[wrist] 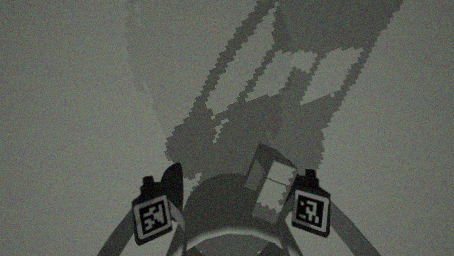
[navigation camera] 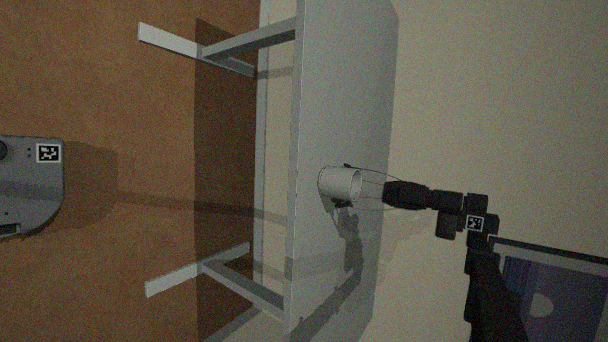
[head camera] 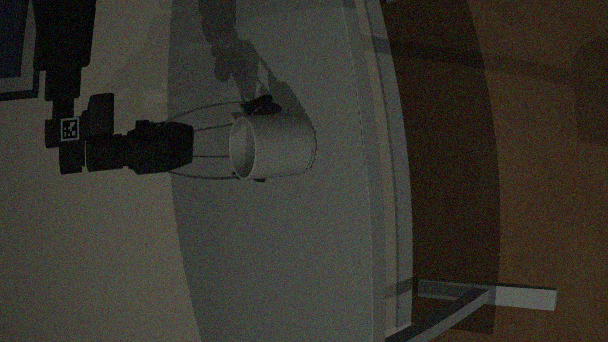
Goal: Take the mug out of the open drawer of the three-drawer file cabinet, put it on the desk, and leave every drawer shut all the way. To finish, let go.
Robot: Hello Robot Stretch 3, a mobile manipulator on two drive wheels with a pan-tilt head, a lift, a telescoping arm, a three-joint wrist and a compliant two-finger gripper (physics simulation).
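The light grey mug (head camera: 287, 147) (navigation camera: 334, 182) (wrist: 215, 202) is upright over the desk (head camera: 275, 250) (navigation camera: 345, 100) (wrist: 60, 125), inward from its front edge. Its base is at or very near the desk top; contact is hard to tell. My gripper (head camera: 257, 142) (navigation camera: 344, 184) (wrist: 229, 177) points down and is shut on the mug, with one finger pad on each side near the rim. The mug's blocky handle shows beside the right finger in the wrist view. The file cabinet and its drawers do not show in these views.
Desk legs (head camera: 525, 297) (navigation camera: 172, 280) stand on the brown floor (head camera: 550, 200) (navigation camera: 125, 90). A framed blue panel (head camera: 10, 40) (navigation camera: 570, 300) is beside my arm. My grey base (navigation camera: 30, 175) shows at the left of the navigation view. Arm and gripper shadows cross the desk.
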